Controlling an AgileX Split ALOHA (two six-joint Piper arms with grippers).
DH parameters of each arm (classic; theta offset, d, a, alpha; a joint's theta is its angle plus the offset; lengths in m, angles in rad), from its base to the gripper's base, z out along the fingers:
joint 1: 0 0.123 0 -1.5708
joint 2: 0.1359 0 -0.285 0
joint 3: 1.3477 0 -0.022 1.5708
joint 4: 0 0.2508 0 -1.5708
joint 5: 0 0 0.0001 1.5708
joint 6: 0 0.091 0 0
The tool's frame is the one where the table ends.
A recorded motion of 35 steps. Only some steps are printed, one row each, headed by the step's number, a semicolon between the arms.
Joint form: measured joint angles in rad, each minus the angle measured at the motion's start. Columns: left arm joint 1, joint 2, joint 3, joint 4, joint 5, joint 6; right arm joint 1, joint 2, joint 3, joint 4, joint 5, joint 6.
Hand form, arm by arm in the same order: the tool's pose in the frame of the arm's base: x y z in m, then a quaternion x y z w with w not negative. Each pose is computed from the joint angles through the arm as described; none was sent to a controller.
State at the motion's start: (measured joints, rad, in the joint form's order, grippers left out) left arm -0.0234 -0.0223 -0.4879 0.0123 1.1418 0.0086; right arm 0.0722 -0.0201 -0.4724 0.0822 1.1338 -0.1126
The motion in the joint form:
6: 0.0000 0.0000 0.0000 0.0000 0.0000 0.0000; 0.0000 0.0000 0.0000 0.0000 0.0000 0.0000
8: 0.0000 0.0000 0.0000 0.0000 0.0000 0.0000; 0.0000 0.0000 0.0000 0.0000 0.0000 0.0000
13: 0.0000 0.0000 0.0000 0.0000 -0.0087 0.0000; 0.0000 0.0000 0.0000 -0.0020 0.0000 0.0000
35: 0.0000 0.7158 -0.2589 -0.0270 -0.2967 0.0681; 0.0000 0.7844 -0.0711 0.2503 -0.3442 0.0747
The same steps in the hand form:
6: -0.0104 0.0013 0.2674 0.01342 0.87106 0.00249 0.49099; -0.0086 0.0062 0.2640 -0.08345 0.86882 0.03115 0.48705
8: -0.0104 0.0013 0.2674 0.01342 0.87106 0.00249 0.49099; -0.0086 0.0062 0.2640 -0.08345 0.86882 0.03115 0.48705
13: -0.0100 0.0012 0.2680 0.01341 0.86892 0.00247 0.49477; -0.0086 0.0060 0.2640 -0.08338 0.86886 0.03015 0.48705
35: 0.1220 -0.0039 0.3311 0.04329 0.90662 0.00414 0.41971; 0.1278 0.0304 0.2656 0.02153 0.93757 0.15383 0.31119

